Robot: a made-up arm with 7 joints. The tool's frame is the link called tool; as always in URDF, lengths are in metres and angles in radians.
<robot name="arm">
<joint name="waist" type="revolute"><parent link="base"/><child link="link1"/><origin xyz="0.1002 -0.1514 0.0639" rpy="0 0 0"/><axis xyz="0.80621 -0.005 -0.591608"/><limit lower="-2.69" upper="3.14"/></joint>
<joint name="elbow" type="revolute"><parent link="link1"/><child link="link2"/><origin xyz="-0.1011 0.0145 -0.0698" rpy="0 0 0"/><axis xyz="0 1 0"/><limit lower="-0.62" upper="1.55"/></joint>
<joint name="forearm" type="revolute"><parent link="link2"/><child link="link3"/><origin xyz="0.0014 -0.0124 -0.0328" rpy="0 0 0"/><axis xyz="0.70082 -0.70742 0.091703"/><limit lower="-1.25" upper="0.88"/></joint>
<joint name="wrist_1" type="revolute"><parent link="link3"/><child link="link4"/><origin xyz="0.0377 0.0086 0.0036" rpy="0 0 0"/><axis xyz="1 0 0"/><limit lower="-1.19" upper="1.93"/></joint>
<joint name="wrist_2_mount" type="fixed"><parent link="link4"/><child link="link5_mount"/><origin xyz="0.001 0.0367 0.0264" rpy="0 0 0"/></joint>
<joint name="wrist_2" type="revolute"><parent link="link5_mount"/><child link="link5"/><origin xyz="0.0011 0.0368 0.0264" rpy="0 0 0"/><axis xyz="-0.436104 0.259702 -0.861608"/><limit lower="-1.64" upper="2.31"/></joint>
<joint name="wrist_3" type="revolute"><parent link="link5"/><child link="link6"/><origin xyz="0.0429 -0.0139 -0.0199" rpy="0 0 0"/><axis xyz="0 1 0"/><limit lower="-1.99" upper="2.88"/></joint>
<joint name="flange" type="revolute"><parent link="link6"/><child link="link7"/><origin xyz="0.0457 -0.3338 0.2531" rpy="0 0 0"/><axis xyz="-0.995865 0.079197 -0.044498"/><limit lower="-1.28" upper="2.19"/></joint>
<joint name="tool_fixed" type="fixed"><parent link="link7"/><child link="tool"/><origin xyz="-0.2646 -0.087 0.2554" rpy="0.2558 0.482 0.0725"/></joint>
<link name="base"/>
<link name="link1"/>
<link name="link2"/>
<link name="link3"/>
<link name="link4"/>
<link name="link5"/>
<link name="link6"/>
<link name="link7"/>
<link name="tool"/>
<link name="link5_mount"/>
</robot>
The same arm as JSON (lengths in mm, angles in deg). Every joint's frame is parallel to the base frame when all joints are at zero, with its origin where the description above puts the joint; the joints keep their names.
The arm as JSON. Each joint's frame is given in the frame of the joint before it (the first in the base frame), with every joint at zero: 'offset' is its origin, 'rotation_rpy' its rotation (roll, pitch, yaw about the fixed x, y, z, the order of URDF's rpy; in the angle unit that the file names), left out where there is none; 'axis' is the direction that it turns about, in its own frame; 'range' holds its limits. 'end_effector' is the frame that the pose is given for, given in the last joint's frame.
{
  "length_unit": "mm",
  "angle_unit": "deg",
  "chain": [
    {
      "id": "waist",
      "offset": [
        100.2,
        -151.4,
        63.9
      ],
      "axis": [
        0.80621,
        -0.005,
        -0.591608
      ],
      "range": [
        -154.13,
        179.91
      ]
    },
    {
      "id": "elbow",
      "offset": [
        -101.1,
        14.5,
        -69.8
      ],
      "axis": [
        0.0,
        1.0,
        0.0
      ],
      "range": [
        -35.52,
        88.81
      ]
    },
    {
      "id": "forearm",
      "offset": [
        1.4,
        -12.4,
        -32.8
      ],
      "axis": [
        0.70082,
        -0.70742,
        0.091703
      ],
      "range": [
        -71.62,
        50.42
      ]
    },
    {
      "id": "wrist_1",
      "offset": [
        37.7,
        8.6,
        3.6
      ],
      "axis": [
        1.0,
        0.0,
        0.0
      ],
      "range": [
        -68.18,
        110.58
      ]
    },
    {
      "id": "wrist_2",
      "offset": [
        2.1,
        73.5,
        52.8
      ],
      "axis": [
        -0.436104,
        0.259702,
        -0.861608
      ],
      "range": [
        -93.97,
        132.35
      ]
    },
    {
      "id": "wrist_3",
      "offset": [
        42.9,
        -13.9,
        -19.9
      ],
      "axis": [
        0.0,
        1.0,
        0.0
      ],
      "range": [
        -114.02,
        165.01
      ]
    },
    {
      "id": "flange",
      "offset": [
        45.7,
        -333.8,
        253.1
      ],
      "axis": [
        -0.995865,
        0.079197,
        -0.044498
      ],
      "range": [
        -73.34,
        125.48
      ]
    }
  ],
  "end_effector": {
    "offset": [
      -264.6,
      -87.0,
      255.4
    ],
    "rotation_rpy": [
      14.66,
      27.62,
      4.15
    ]
  }
}

